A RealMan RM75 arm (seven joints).
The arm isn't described. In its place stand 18 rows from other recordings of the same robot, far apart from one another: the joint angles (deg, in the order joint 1, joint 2, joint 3, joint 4, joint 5, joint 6, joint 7), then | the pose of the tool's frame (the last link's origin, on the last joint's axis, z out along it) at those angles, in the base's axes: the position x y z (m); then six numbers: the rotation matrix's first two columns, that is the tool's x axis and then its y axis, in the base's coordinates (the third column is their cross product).
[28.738 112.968 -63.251 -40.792 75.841 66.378 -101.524] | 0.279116 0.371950 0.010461 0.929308 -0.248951 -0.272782 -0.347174 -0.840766 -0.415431
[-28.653 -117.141 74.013 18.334 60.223 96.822 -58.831] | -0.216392 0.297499 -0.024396 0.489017 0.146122 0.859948 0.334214 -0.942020 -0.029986
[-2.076 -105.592 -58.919 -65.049 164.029 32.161 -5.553] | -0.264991 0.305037 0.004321 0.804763 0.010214 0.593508 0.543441 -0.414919 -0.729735
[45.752 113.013 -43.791 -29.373 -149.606 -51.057 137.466] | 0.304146 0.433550 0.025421 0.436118 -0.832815 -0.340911 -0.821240 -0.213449 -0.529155
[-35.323 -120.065 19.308 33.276 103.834 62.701 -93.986] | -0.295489 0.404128 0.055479 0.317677 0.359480 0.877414 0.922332 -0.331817 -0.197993
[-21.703 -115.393 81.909 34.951 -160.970 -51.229 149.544] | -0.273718 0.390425 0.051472 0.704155 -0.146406 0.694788 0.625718 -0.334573 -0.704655
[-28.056 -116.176 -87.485 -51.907 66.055 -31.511 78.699] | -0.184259 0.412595 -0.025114 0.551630 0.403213 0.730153 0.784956 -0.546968 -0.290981
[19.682 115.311 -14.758 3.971 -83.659 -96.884 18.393] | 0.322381 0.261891 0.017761 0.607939 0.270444 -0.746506 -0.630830 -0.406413 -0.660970
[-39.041 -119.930 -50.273 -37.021 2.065 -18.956 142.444] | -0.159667 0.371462 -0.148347 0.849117 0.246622 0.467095 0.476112 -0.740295 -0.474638
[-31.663 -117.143 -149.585 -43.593 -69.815 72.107 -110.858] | -0.284303 0.389554 0.075138 0.372644 0.525901 0.764568 0.895951 -0.418474 -0.148835
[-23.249 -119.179 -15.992 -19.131 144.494 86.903 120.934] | -0.220120 0.236502 -0.098554 -0.113841 -0.513366 -0.850586 -0.657262 0.680935 -0.323007
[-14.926 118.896 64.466 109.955 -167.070 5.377 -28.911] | 0.133882 0.277331 0.039671 0.939935 0.105835 -0.324533 -0.279578 -0.306802 -0.909785
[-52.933 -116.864 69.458 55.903 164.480 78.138 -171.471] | -0.170474 0.437614 0.020095 0.468792 0.881182 0.061246 0.670301 -0.309731 -0.674362
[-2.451 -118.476 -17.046 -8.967 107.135 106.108 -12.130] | -0.348567 0.161024 0.019340 0.597600 -0.338705 0.726742 0.743810 -0.104233 -0.660214
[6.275 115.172 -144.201 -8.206 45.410 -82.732 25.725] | 0.383136 0.202710 -0.001289 0.560919 -0.044689 -0.826664 -0.813711 -0.213657 -0.540579
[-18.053 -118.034 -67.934 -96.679 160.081 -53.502 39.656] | -0.125567 0.323909 -0.048291 0.978102 0.031475 -0.205730 -0.101788 -0.789866 -0.604774
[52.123 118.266 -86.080 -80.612 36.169 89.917 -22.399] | 0.045118 0.373656 -0.014614 0.873044 -0.453872 0.178308 -0.361057 -0.847426 -0.389240
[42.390 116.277 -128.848 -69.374 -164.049 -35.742 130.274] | 0.097240 0.361680 -0.129505 0.697121 0.498954 0.514846 0.700157 -0.628314 -0.339119
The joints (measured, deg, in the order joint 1, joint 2, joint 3, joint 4, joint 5, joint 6, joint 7), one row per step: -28.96, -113.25, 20.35, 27.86, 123.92, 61.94, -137.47; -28.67, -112.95, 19.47, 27.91, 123.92, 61.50, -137.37; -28.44, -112.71, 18.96, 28.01, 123.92, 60.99, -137.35; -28.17, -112.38, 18.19, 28.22, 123.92, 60.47, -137.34; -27.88, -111.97, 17.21, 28.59, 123.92, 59.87, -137.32; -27.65, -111.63, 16.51, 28.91, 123.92, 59.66, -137.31; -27.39, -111.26, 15.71, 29.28, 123.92, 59.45, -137.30; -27.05, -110.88, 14.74, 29.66, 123.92, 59.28, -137.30; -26.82, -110.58, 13.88, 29.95, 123.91, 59.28, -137.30; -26.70, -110.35, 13.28, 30.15, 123.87, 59.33, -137.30; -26.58, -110.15, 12.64, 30.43, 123.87, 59.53, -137.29; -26.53, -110.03, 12.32, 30.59, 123.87, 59.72, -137.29; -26.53, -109.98, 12.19, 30.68, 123.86, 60.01, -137.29; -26.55, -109.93, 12.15, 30.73, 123.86, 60.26, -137.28; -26.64, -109.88, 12.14, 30.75, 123.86, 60.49, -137.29
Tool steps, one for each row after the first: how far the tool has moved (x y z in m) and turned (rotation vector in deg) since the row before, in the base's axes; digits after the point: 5 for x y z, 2 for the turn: -0.00440, -0.00107, 0.00506, 1.10, 0.25, 0.82; -0.00364, -0.00069, 0.00414, 0.84, 0.38, 0.70; -0.00437, -0.00077, 0.00601, 1.16, 0.43, 0.82; -0.00503, -0.00069, 0.00804, 1.50, 0.59, 0.92; -0.00334, -0.00076, 0.00622, 1.01, 0.38, 0.53; -0.00366, -0.00101, 0.00696, 1.13, 0.41, 0.59; -0.00422, -0.00179, 0.00741, 1.26, 0.33, 0.71; -0.00288, -0.00136, 0.00585, 1.01, 0.14, 0.47; -0.00166, -0.00068, 0.00425, 0.72, 0.07, 0.25; -0.00133, -0.00079, 0.00421, 0.67, 0.04, 0.14; -0.00044, -0.00033, 0.00227, 0.31, 0.01, 0.00; 0.00041, -0.00002, 0.00080, 0.04, -0.09, -0.18; 0.00053, 0.00013, 0.00047, -0.04, -0.05, -0.19; 0.00092, 0.00063, 0.00028, -0.07, -0.07, -0.24
